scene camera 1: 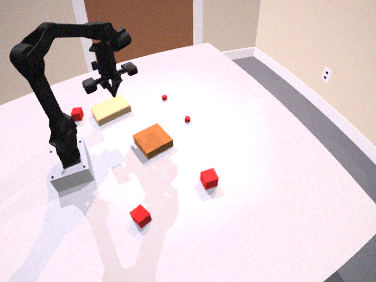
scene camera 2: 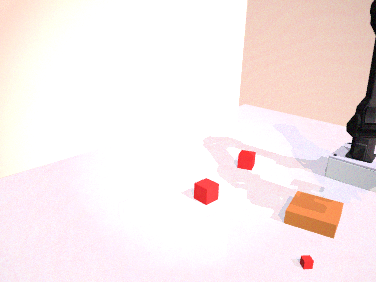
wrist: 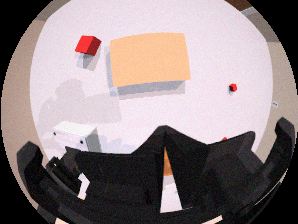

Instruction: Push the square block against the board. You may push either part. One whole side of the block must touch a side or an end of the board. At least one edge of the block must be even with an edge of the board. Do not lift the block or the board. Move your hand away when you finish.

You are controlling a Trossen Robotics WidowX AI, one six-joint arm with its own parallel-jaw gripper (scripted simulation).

Observation:
The gripper (scene camera 1: 114,97) is shut, with nothing in its grasp. Also in view: a board (scene camera 1: 104,112) and an orange square block (scene camera 2: 316,214).
The board also shows in the wrist view (wrist: 136,59). The orange square block also shows in scene camera 1 (scene camera 1: 153,140). The gripper also shows in the wrist view (wrist: 162,129). Scene camera 2 misses the board: it is out of frame.

